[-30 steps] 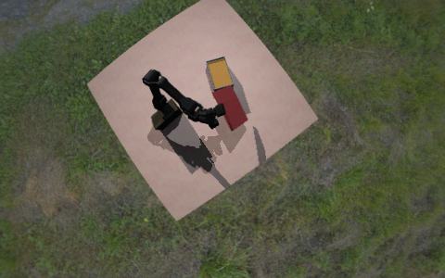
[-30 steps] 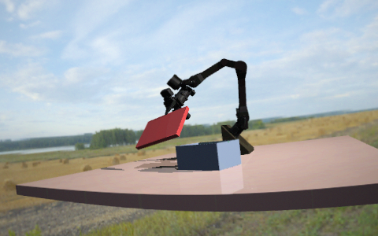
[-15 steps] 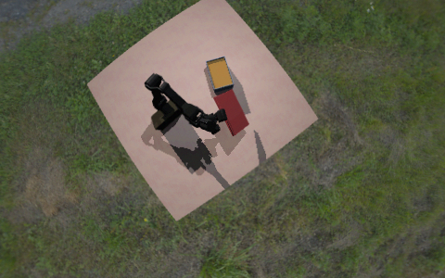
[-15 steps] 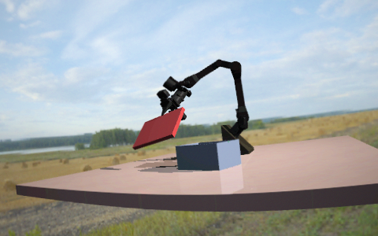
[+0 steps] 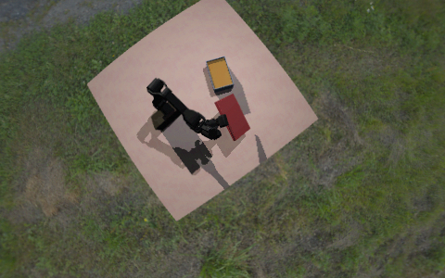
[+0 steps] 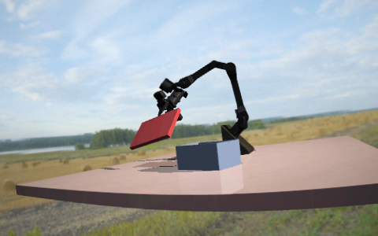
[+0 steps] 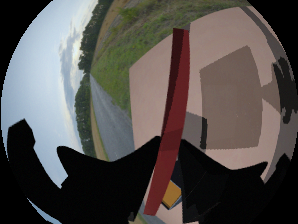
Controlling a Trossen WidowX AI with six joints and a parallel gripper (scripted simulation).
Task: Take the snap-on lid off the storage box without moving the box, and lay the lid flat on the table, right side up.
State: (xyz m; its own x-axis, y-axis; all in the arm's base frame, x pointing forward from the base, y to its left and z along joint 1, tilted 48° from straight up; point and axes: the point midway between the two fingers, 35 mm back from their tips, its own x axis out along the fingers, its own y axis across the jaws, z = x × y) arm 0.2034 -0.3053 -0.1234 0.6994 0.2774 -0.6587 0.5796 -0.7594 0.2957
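Now: the lid 60 mm ahead of my gripper tip and 50 mm below it. From my gripper tip the other things lie so: storage box: 200 mm ahead, 280 mm to the left, 180 mm below.
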